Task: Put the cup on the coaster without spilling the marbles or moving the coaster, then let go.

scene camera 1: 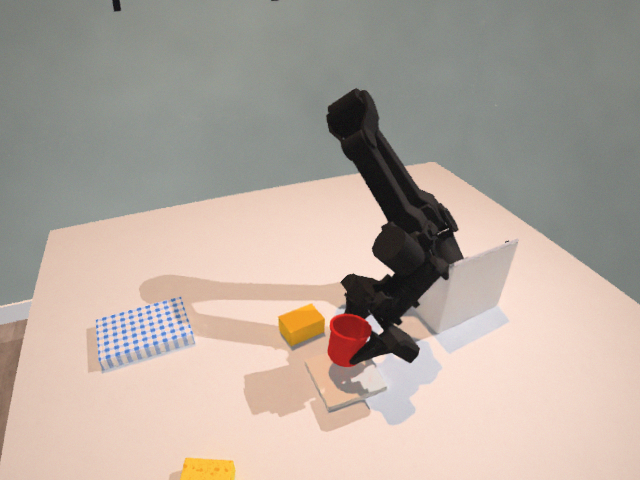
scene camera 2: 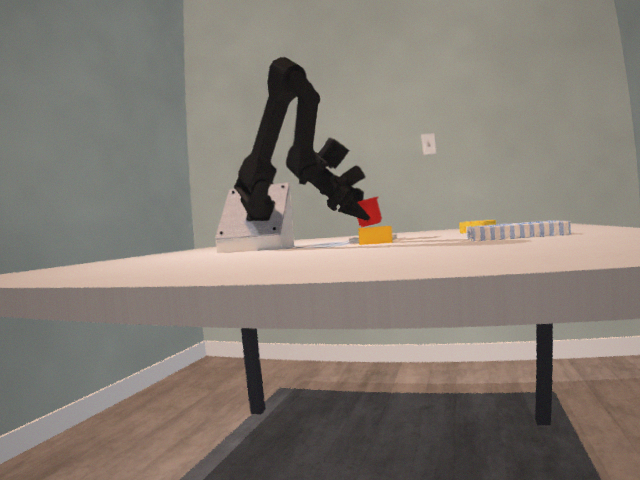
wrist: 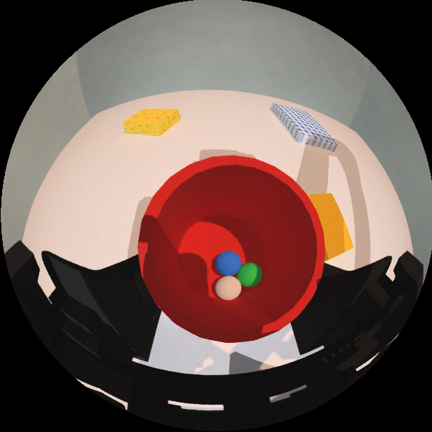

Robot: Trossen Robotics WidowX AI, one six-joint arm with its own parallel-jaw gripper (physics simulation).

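Places are measured from the arm's base along level axes (x ahead, y left, z up), in millimetres.
Pixels of known places: gripper, fingertip midpoint: (scene camera 1: 342, 350) (scene camera 2: 371, 218); arm's base at its link origin: (scene camera 1: 449, 267) (scene camera 2: 260, 211).
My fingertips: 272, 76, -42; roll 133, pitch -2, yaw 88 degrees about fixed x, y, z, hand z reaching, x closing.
Note:
For each thing: its middle in the pictures, then the offset to it from my fingertips, as dx, dy, dz.
- red cup at the middle of its body: (scene camera 1: 347, 341) (scene camera 2: 367, 212) -8, -1, +17
- square pale coaster at the middle of its body: (scene camera 1: 344, 375) (scene camera 2: 373, 238) +0, +13, -51
- orange block at the middle of its body: (scene camera 1: 301, 324) (scene camera 2: 375, 235) +28, -121, -39
- blue-checked slab at the middle of its body: (scene camera 2: 515, 230) (scene camera 1: 143, 331) +320, -222, -45
- yellow sponge at the middle of its body: (scene camera 2: 478, 226) +277, +145, -42
The red cup (scene camera 1: 343, 347) (scene camera 2: 372, 209) (wrist: 280, 210) is held a little above the coaster and is slightly tilted in the scene camera 2 view. A blue marble (wrist: 228, 263), a green marble (wrist: 249, 274) and a pale marble (wrist: 228, 288) lie together inside it. My gripper (scene camera 1: 353, 342) (scene camera 2: 368, 215) (wrist: 224, 247) is shut on the cup, with a finger on each side. The square pale coaster (scene camera 1: 330, 393) (scene camera 2: 354, 239) lies flat on the table beneath the cup. The orange block partly hides the coaster in the scene camera 2 view.
The orange block (scene camera 1: 301, 325) (scene camera 2: 375, 235) (wrist: 330, 225) stands close beside the coaster. A blue-checked slab (scene camera 1: 144, 333) (scene camera 2: 519, 230) (wrist: 304, 126) and a yellow sponge (scene camera 1: 208, 469) (scene camera 2: 467, 226) (wrist: 151, 121) lie farther off. The arm's white base mount (scene camera 1: 473, 289) (scene camera 2: 230, 219) stands behind the gripper.

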